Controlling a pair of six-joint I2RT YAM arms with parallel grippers.
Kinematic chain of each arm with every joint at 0, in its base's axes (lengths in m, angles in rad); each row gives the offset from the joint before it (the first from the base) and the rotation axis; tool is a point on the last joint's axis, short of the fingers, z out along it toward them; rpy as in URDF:
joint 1: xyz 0 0 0.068 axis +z
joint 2: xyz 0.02 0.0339 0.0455 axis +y
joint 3: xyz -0.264 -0.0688 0 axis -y
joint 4: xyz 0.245 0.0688 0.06 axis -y
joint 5: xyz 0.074 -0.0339 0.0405 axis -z
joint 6: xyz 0.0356 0 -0.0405 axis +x
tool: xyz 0 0 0 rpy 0 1.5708 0
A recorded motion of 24 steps. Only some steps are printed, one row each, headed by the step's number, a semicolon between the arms.
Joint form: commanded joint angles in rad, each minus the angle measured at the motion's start. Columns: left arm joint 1, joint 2, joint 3, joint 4, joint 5, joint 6; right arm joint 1, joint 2, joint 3, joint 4, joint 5, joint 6.
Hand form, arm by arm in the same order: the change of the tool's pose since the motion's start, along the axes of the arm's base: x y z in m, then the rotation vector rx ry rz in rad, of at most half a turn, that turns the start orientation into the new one. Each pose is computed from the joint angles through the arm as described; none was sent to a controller.
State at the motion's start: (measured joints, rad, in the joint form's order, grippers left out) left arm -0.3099 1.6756 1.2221 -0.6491 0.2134 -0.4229; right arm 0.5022 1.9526 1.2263 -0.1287 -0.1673 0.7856
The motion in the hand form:
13: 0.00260 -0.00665 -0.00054 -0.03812 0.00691 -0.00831; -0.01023 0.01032 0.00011 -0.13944 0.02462 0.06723
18: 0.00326 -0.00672 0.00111 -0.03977 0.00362 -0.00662; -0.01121 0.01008 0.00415 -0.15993 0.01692 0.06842
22: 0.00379 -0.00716 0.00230 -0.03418 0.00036 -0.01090; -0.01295 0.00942 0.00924 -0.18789 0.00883 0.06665
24: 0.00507 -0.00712 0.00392 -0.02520 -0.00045 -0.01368; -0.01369 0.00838 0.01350 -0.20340 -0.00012 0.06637
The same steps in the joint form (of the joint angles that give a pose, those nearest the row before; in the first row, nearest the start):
13: -0.0127 0.0151 0.0117 0.0137 0.0321 -0.0220; 0.0401 0.0048 0.0393 -0.1373 0.0687 -0.0891
18: -0.0123 0.0149 0.0173 0.0118 0.0320 -0.0235; 0.0423 -0.0043 0.0454 -0.1570 0.0865 -0.1013
22: -0.0135 0.0163 0.0239 0.0067 0.0278 -0.0176; 0.0454 -0.0172 0.0515 -0.1835 0.1121 -0.1143
24: -0.0128 0.0205 0.0362 -0.0051 0.0216 -0.0103; 0.0454 -0.0277 0.0554 -0.1982 0.1265 -0.1249

